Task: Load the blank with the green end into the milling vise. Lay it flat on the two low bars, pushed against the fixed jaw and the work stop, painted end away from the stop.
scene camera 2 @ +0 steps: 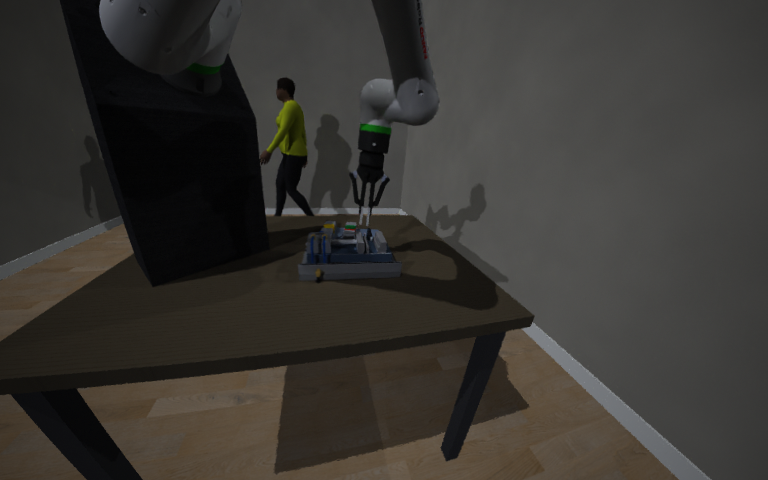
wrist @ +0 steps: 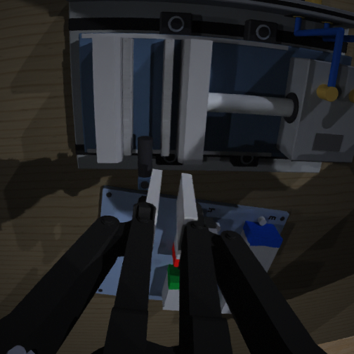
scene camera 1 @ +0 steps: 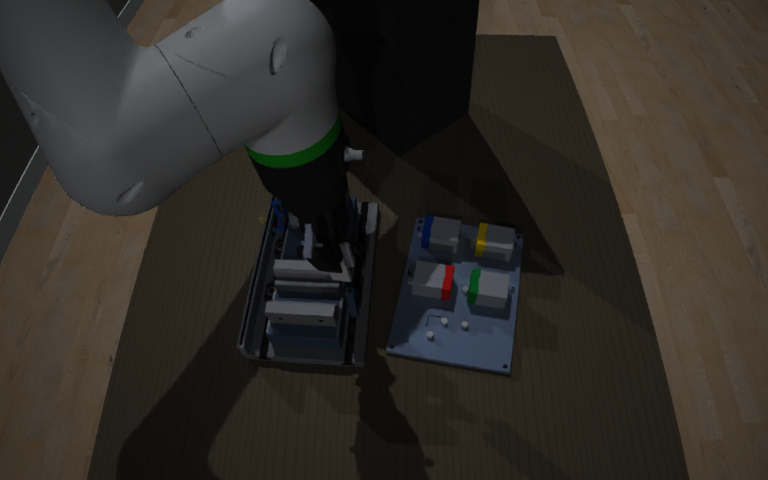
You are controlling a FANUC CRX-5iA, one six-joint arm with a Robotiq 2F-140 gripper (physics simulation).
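The green-ended blank (scene camera 1: 492,289) (wrist: 171,300) lies on the blue plate (scene camera 1: 481,352) (wrist: 120,210), green end toward the vise; fingers partly cover it in the wrist view. The milling vise (scene camera 1: 367,316) (scene camera 2: 351,270) has a fixed jaw (scene camera 1: 300,312) (wrist: 107,100) and a moving jaw (scene camera 1: 294,268) (wrist: 195,100). Two low bars, one near the fixed jaw (wrist: 127,95) and one near the moving jaw (wrist: 167,95), lie between them. The dark work stop (wrist: 145,155) stands at the plate side. My gripper (scene camera 1: 348,268) (scene camera 2: 364,222) (wrist: 169,186) is nearly shut and empty, with a narrow gap, above the vise's plate side.
The red-ended (scene camera 1: 431,279), blue-ended (scene camera 1: 444,234) and yellow-ended (scene camera 1: 499,242) blanks share the plate with small white pins. A blue crank handle (wrist: 336,60) is at the vise's screw end. A tall black block (scene camera 1: 402,73) (scene camera 2: 186,186) stands on the table. A person (scene camera 2: 291,130) stands beyond it.
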